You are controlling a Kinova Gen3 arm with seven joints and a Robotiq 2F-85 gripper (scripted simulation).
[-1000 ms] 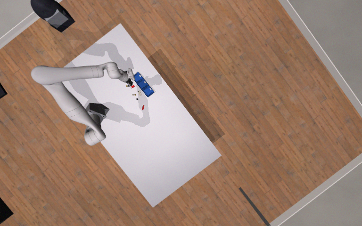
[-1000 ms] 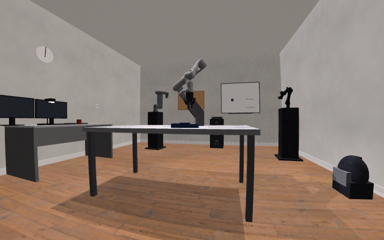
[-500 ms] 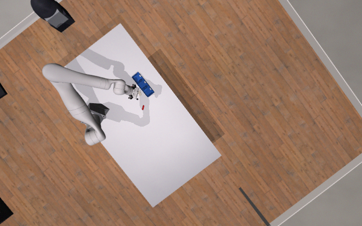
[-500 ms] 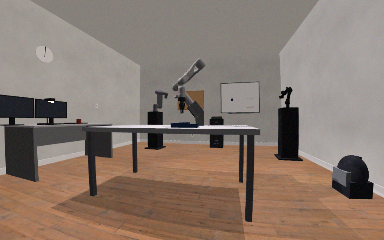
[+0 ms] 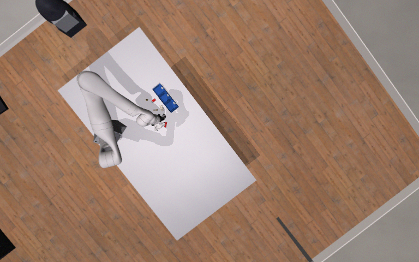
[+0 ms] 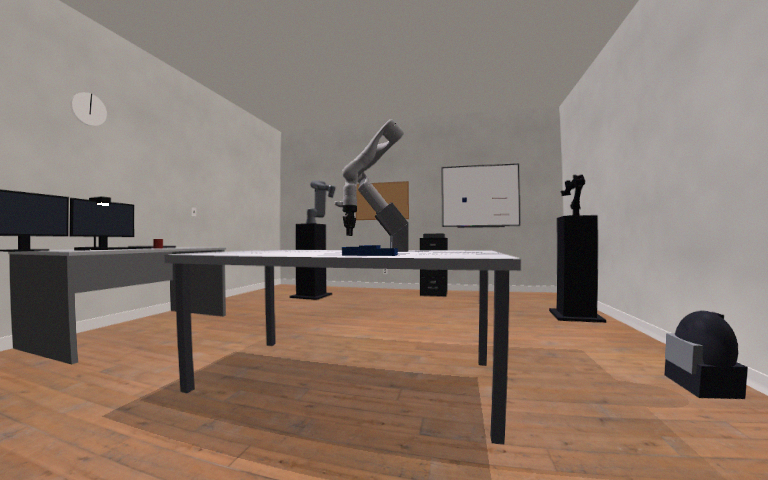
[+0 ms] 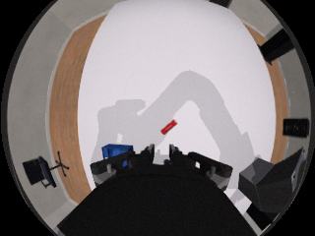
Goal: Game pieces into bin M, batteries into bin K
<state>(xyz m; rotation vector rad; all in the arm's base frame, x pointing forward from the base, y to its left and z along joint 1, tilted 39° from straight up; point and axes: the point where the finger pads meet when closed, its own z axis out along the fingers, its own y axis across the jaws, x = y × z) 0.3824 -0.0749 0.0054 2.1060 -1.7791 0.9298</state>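
My gripper is now 110 mm above the red cylinder, 30 mm to the left of it and 10 mm past it. The rest, counted from my hand: white tile (110 mm to the left, 110 mm below, 40 mm ahead); black piece (110 mm below, 70 mm to the left, 20 mm behind); bin (160 mm to the left, 110 mm ahead, 90 mm below).
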